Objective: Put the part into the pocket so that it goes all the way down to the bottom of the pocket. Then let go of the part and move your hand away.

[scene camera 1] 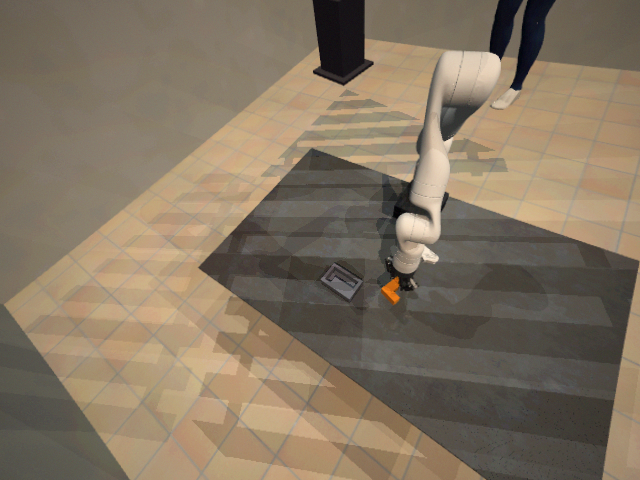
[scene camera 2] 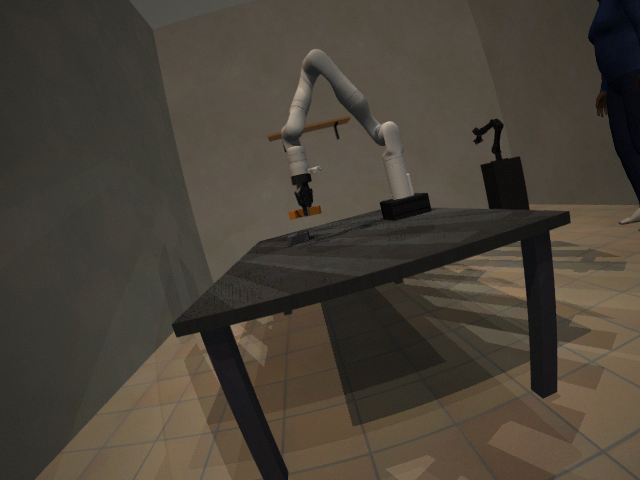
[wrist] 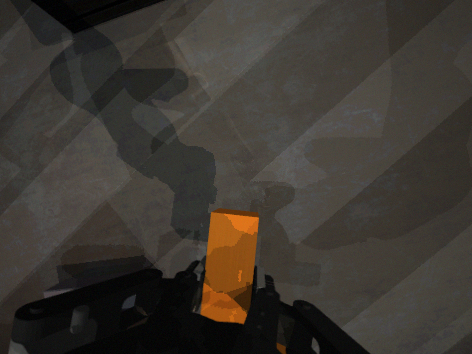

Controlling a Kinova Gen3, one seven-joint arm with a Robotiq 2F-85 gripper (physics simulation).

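Frame: origin at the arm's base, x left, y down, z back, level; centimetres.
Where they show: gripper, fingertip midpoint: (scene camera 1: 396,284) (scene camera 2: 308,215) (wrist: 232,273); arm's base, link origin: (scene camera 2: 402,197).
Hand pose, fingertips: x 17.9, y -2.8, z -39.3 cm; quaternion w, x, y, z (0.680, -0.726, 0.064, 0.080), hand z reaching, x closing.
Note:
Each offset is from my fingertips to the top centre of the thing. Level surfaces: height alone.
The orange L-shaped part {dx +1.4, dy -3.4, dz -0.8 cm} (scene camera 1: 391,293) (scene camera 2: 296,213) (wrist: 232,255) is held level, well above the table. My gripper (scene camera 1: 401,283) (scene camera 2: 306,210) (wrist: 232,273) is shut on one leg of it. In the wrist view that leg points away from the hand, and a bit of orange shows at the bottom edge. The grey block with the pocket {dx -18.0, dy +7.1, dz -9.7 cm} (scene camera 1: 353,293) (scene camera 2: 298,238) lies on the table, left of the part in scene camera 1, apart from it. Its L-shaped pocket opens upward. In the wrist view the block is mostly hidden behind the left finger linkage.
The dark table {dy +10.7 cm} (scene camera 1: 465,361) (scene camera 2: 361,268) carries the block and the arm's black base (scene camera 2: 405,206). A dark pedestal (scene camera 1: 341,36) (scene camera 2: 505,180) with a small black arm on it stands behind the table. A person (scene camera 1: 532,36) (scene camera 2: 617,67) stands beyond the table.

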